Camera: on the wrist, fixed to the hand. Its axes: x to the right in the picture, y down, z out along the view.
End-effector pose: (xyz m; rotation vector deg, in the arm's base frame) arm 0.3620 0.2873 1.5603 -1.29 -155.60 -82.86
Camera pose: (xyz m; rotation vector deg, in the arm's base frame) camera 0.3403 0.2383 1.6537 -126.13 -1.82 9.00
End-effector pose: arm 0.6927 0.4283 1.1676 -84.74 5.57 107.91
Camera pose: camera 0.7368 0.3630 1.0942 -8.34 -75.46 -47.92
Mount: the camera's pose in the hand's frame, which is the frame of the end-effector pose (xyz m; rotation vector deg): 0.0285 0.0491 -0.0915 6.58 -3.93 179.54
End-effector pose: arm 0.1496 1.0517 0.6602 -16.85 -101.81 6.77
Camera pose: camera 0.2393 1.0991 0.6962 129.66 -19.76 -112.65
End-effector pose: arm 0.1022 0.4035 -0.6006 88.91 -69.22 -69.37
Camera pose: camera 0.1840 0.3686 -0.5399 -66.97 -91.02 57.68
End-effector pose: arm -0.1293 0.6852 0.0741 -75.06 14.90 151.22
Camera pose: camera -0.0878 0.6185 0.0005 -13.08 -56.50 -12.03
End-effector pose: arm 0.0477 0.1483 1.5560 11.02 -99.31 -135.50
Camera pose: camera 0.0447 0.0424 1.5755 -74.14 -12.13 14.75
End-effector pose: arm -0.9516 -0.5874 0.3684 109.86 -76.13 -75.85
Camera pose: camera -0.8904 -0.6474 0.4337 -68.49 -102.14 32.47
